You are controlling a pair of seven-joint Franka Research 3 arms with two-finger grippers.
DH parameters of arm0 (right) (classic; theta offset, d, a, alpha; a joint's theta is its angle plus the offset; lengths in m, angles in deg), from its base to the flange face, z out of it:
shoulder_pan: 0 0.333 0 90
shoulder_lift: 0 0 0 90
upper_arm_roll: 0 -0.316 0.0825 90
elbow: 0 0 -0.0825 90
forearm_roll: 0 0.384 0 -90
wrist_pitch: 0 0 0.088 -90
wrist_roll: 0 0.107 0 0
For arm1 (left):
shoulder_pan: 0 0.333 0 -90
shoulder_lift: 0 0 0 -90
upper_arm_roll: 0 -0.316 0.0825 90
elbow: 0 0 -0.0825 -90
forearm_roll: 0 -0.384 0 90
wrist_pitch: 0 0 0.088 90
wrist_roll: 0 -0.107 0 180
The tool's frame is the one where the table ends.
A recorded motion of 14 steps. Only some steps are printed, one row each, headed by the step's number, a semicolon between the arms.
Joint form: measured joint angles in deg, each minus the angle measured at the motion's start. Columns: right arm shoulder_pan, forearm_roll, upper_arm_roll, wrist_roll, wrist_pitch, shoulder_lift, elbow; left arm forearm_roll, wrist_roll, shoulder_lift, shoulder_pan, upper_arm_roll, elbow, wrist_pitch.
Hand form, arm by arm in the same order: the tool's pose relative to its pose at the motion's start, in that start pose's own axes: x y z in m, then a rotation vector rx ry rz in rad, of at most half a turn. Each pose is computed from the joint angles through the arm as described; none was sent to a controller.
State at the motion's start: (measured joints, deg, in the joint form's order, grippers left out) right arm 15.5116 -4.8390 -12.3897 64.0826 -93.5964 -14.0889 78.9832; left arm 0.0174 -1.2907 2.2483 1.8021 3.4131 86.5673 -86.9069
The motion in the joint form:
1: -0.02 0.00 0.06 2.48 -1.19 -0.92 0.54; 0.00 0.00 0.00 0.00 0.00 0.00 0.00
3: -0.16 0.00 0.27 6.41 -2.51 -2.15 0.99; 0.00 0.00 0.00 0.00 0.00 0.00 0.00
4: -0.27 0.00 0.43 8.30 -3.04 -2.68 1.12; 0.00 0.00 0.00 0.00 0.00 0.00 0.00
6: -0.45 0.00 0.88 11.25 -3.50 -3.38 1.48; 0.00 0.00 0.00 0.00 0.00 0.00 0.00
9: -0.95 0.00 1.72 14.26 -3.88 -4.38 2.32; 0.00 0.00 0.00 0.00 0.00 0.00 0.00
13: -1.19 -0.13 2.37 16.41 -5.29 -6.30 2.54; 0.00 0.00 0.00 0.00 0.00 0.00 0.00
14: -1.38 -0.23 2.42 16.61 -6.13 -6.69 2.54; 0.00 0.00 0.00 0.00 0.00 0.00 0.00
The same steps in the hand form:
1: 0.0031 -0.0044 0.0128 -0.0027 -0.0047 0.0434; 0.0000 0.0000 0.0000 0.0000 0.0000 0.0000
3: 0.0094 -0.0084 0.0285 -0.0071 -0.0103 0.1168; 0.0000 0.0000 0.0000 0.0000 0.0000 0.0000
4: 0.0132 -0.0094 0.0348 -0.0090 -0.0122 0.1539; 0.0000 0.0000 0.0000 0.0000 0.0000 0.0000
6: 0.0200 -0.0088 0.0455 -0.0195 -0.0161 0.2152; 0.0000 0.0000 0.0000 0.0000 0.0000 0.0000
9: 0.0330 -0.0043 0.0641 -0.0454 -0.0238 0.2886; 0.0000 0.0000 0.0000 0.0000 0.0000 0.0000
13: 0.0449 -0.0061 0.0864 -0.0583 -0.0278 0.3393; 0.0000 0.0000 0.0000 0.0000 0.0000 0.0000
14: 0.0487 -0.0069 0.0898 -0.0512 -0.0244 0.3465; 0.0000 0.0000 0.0000 0.0000 0.0000 0.0000

